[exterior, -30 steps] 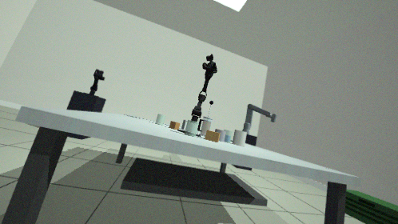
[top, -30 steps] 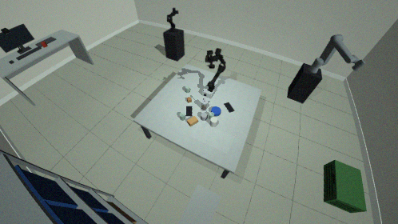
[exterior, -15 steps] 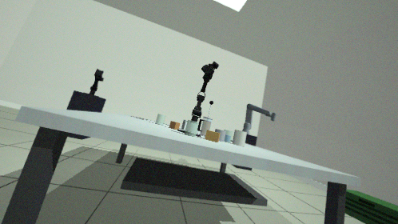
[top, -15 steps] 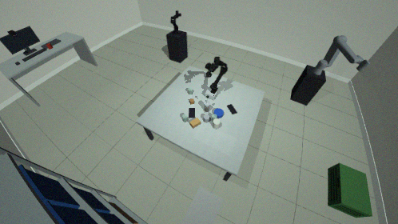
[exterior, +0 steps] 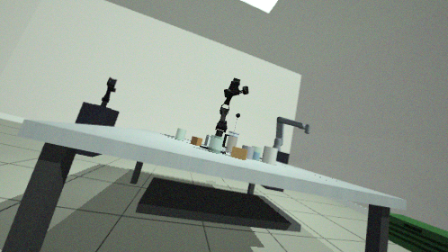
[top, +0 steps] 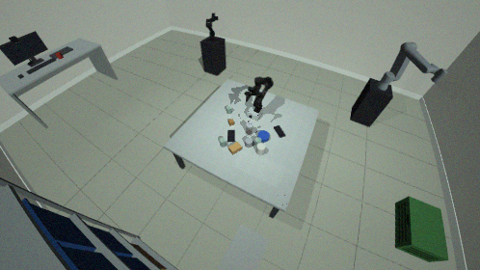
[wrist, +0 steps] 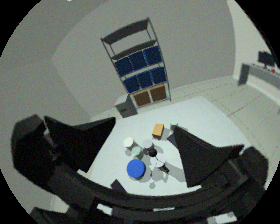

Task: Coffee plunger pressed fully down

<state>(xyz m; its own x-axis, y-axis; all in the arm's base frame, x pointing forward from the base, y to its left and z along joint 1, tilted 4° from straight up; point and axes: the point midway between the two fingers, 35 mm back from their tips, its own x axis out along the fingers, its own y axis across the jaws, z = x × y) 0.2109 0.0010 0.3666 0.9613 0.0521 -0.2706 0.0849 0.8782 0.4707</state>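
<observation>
Right now the coffee press is 10 mm to the left of my gripper tip and 300 mm below it. Also, from my gripper tip: orange box: 260 mm ahead, 400 mm below; blue object: 10 mm behind, 180 mm to the left, 400 mm below; white cup: 160 mm ahead, 220 mm to the left, 380 mm below.
</observation>
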